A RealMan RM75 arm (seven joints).
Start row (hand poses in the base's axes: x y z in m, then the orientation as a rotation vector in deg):
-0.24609 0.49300 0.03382 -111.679 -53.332 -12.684
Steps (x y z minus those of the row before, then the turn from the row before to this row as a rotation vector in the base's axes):
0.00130 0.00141 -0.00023 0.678 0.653 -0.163
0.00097 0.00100 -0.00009 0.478 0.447 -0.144
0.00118 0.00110 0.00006 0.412 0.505 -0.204
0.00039 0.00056 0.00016 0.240 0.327 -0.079
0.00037 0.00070 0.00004 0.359 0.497 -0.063
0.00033 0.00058 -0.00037 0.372 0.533 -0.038
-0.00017 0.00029 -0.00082 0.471 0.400 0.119
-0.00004 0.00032 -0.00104 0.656 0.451 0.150
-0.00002 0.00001 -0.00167 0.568 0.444 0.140
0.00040 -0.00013 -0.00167 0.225 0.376 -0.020
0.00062 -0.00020 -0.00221 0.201 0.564 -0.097
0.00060 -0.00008 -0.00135 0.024 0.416 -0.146
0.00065 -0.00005 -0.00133 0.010 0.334 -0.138
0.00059 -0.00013 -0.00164 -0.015 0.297 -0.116
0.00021 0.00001 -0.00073 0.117 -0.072 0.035
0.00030 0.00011 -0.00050 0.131 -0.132 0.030
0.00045 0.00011 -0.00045 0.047 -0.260 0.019
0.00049 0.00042 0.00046 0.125 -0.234 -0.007
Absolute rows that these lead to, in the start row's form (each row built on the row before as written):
-0.24479 0.49441 0.03359 -111.103 -52.565 -12.419
-0.24382 0.49541 0.03350 -110.711 -52.007 -12.263
-0.24264 0.49651 0.03356 -110.405 -51.372 -12.058
-0.24225 0.49707 0.03372 -110.205 -51.019 -11.883
-0.24188 0.49777 0.03376 -109.877 -50.538 -11.581
-0.24155 0.49835 0.03339 -109.522 -50.054 -11.236
-0.24172 0.49864 0.03257 -109.008 -49.782 -10.966
-0.24176 0.49896 0.03153 -108.305 -49.460 -10.703
-0.24178 0.49897 0.02986 -107.688 -49.154 -10.419
-0.24138 0.49884 0.02819 -107.467 -48.827 -10.163
-0.24076 0.49864 0.02598 -107.292 -48.307 -9.766
-0.24016 0.49856 0.02463 -107.311 -47.883 -9.471
-0.23951 0.49851 0.02330 -107.343 -47.525 -9.244
-0.23892 0.49838 0.02166 -107.390 -47.218 -9.029
-0.23871 0.49839 0.02093 -107.269 -47.274 -9.121
-0.23841 0.49850 0.02043 -107.141 -47.363 -9.278
-0.23796 0.49861 0.01998 -107.103 -47.548 -9.531
-0.23747 0.49903 0.02044 -107.002 -47.674 -9.805

